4 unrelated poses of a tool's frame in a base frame.
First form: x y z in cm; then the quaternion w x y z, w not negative.
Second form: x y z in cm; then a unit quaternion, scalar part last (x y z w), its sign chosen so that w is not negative. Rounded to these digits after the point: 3 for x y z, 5 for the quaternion.
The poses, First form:
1: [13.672 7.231 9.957 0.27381 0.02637 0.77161 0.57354]
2: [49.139 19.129 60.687 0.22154 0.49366 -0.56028 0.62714]
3: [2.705 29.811 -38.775 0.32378 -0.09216 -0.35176 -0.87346]
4: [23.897 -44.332 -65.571 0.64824 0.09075 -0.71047 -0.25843]
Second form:
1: [13.672 7.231 9.957 0.02637 0.77161 0.57354 0.27381]
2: [49.139 19.129 60.687 0.49366 -0.56028 0.62714 0.22154]
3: [2.705 29.811 -38.775 -0.09216 -0.35176 -0.87346 0.32378]
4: [23.897 -44.332 -65.571 0.09075 -0.71047 -0.25843 0.64824]
